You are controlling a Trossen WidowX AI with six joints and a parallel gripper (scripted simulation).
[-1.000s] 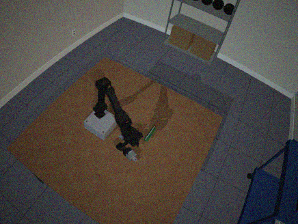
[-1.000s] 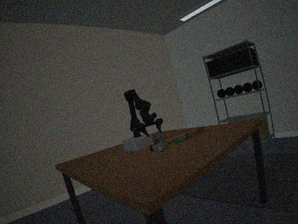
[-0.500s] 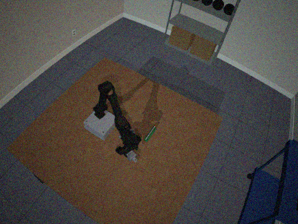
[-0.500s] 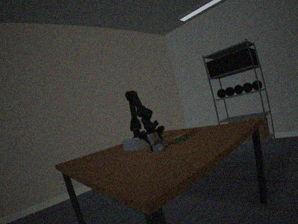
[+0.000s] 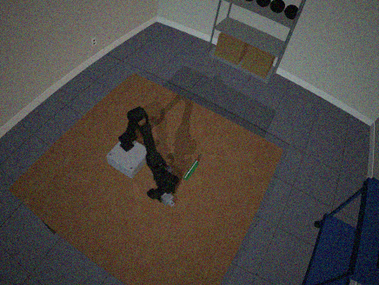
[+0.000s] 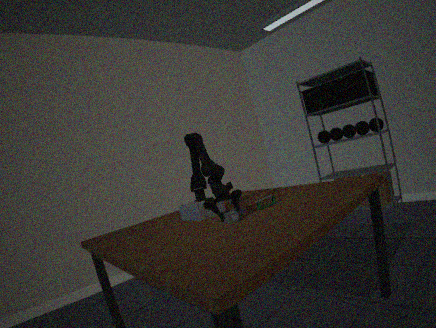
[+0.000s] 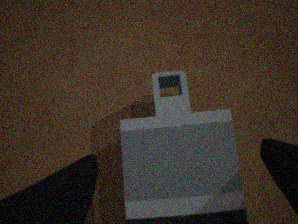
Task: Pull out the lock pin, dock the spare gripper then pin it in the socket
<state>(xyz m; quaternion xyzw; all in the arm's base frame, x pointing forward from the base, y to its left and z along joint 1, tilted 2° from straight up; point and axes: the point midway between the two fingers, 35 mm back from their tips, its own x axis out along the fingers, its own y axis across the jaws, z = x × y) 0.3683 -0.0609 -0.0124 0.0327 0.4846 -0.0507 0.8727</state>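
The spare gripper lies 1 cm below my gripper tip and 1 cm behind it. From my gripper tip the other things lie so: green holder 25 cm to the left, 3 cm behind, 1 cm below; socket mount 12 cm behind, 11 cm to the left, 2 cm above.
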